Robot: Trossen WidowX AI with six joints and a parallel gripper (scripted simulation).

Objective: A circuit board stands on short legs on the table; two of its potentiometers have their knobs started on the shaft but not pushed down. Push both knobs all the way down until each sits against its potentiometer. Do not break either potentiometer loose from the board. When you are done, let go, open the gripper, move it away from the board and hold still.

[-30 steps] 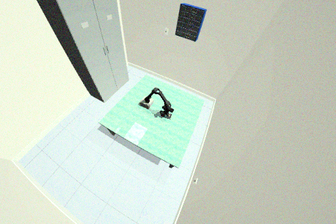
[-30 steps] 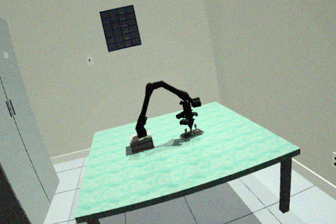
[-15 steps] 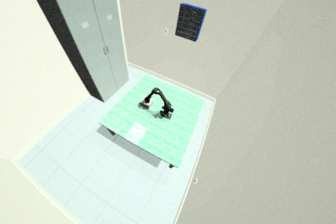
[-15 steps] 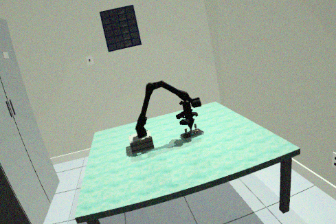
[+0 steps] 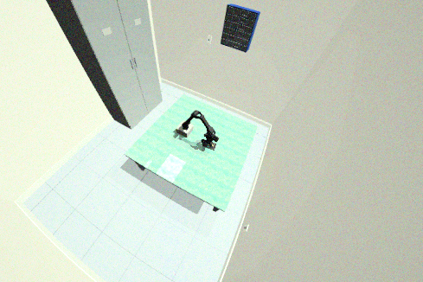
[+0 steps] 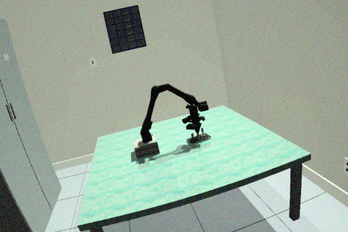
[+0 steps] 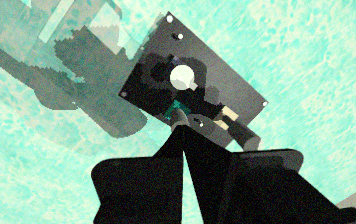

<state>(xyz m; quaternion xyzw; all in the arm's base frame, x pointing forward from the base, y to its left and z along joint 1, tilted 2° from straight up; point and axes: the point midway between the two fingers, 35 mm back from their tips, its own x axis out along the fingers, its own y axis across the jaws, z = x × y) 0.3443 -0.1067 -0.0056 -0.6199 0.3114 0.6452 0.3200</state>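
Now: gripper tip 2 cm above the grey round knob. The rest, counted from my gripper tip: teal potentiometer (3 cm below).
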